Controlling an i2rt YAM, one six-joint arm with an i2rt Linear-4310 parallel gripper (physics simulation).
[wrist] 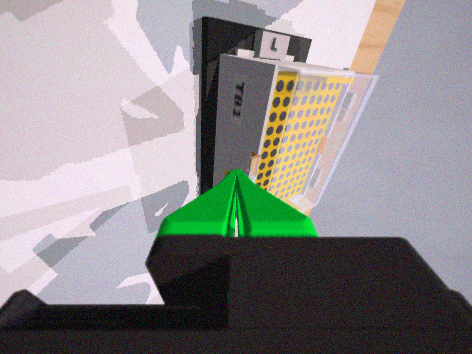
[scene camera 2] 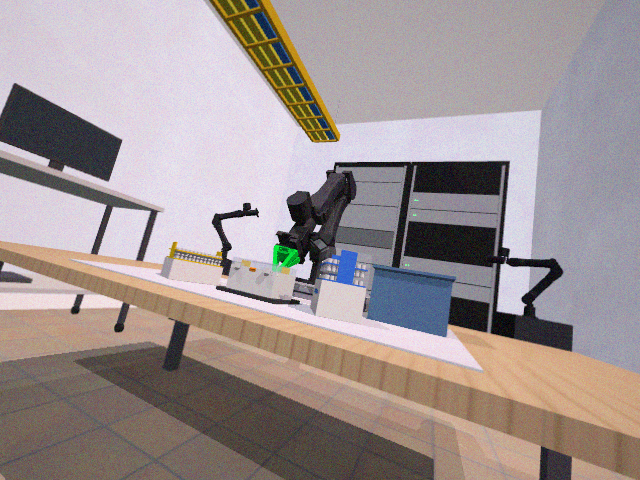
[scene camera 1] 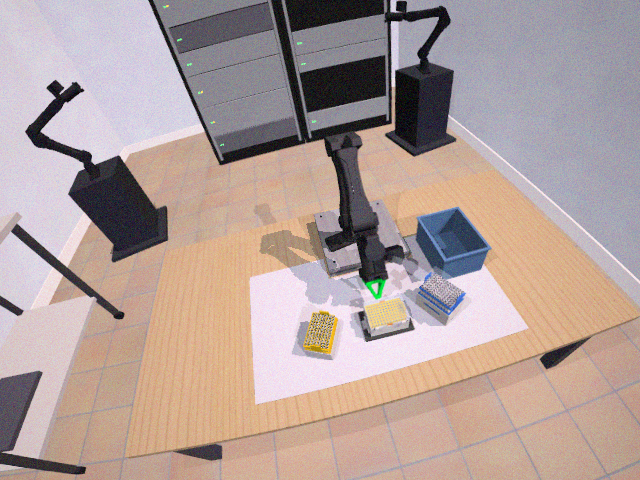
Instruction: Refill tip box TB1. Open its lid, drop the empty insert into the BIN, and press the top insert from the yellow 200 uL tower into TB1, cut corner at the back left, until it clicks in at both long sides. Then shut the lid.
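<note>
Tip box TB1 (scene camera 1: 390,325) (scene camera 2: 255,280) (wrist: 240,115) stands on a dark base at the middle of the white mat. Its clear lid (wrist: 362,115) lies over the yellow insert (wrist: 312,120), which shows a grid of holes; the lid looks closed. My gripper (scene camera 1: 377,296) (scene camera 2: 279,268) (wrist: 236,177) has green fingertips, which are shut and empty. They are close to the box's arm-facing long side, near its orange latch; whether they touch it I cannot tell. The yellow tower (scene camera 1: 320,333) (scene camera 2: 193,266) stands to the left in scene camera 1. The blue BIN (scene camera 1: 452,245) (scene camera 2: 410,299) stands at the right.
A blue-topped tip tower (scene camera 1: 442,297) (scene camera 2: 341,289) stands between TB1 and the BIN. The arm's grey base plate (scene camera 1: 338,263) is behind TB1. The white mat (scene camera 1: 279,377) lies on the wooden table (scene camera 1: 191,335). Two more arms on black pedestals stand farther back.
</note>
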